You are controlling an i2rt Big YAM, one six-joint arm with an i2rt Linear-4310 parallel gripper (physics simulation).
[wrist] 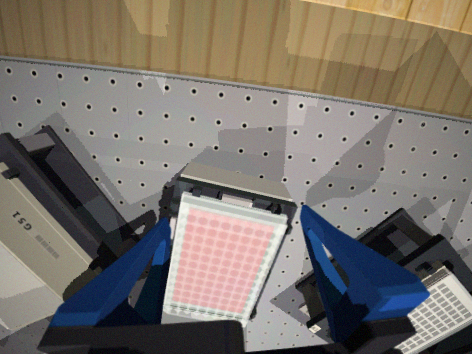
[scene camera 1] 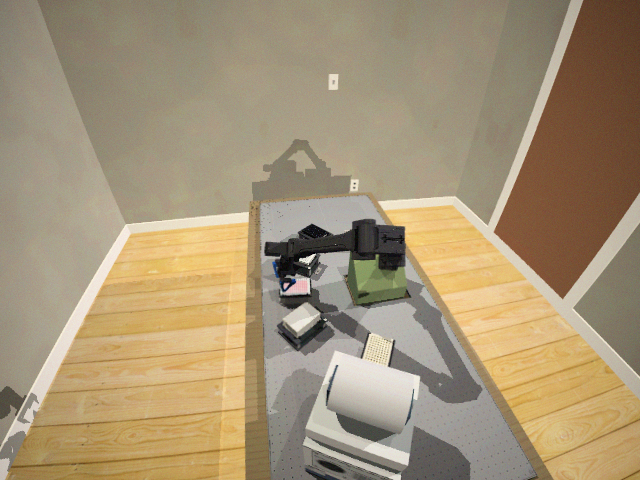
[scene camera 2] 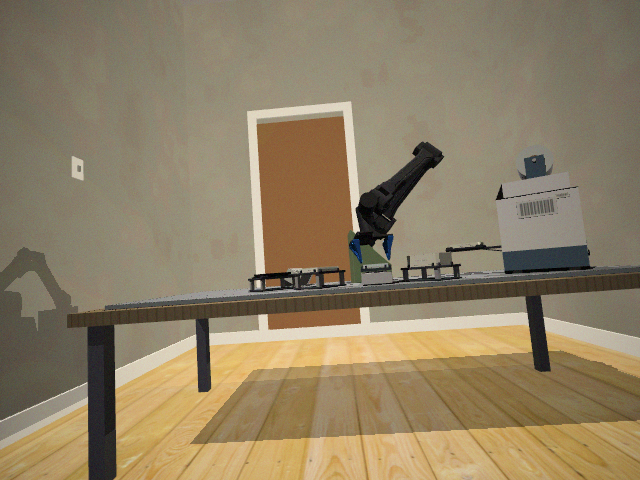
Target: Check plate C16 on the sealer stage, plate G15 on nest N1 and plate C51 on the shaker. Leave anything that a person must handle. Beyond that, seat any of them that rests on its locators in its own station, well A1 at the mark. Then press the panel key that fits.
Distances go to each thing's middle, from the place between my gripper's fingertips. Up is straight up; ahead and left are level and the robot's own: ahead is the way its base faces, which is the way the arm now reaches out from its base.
I see my gripper 6 cm past the shaker table (wrist: 197, 188) and 2 cm above it. Round my hand: cream plate (scene camera 1: 378, 348) 37 cm to the left, 35 cm behind, 4 cm above; pink well plate (wrist: 222, 252) 6 cm behind, 2 cm below.
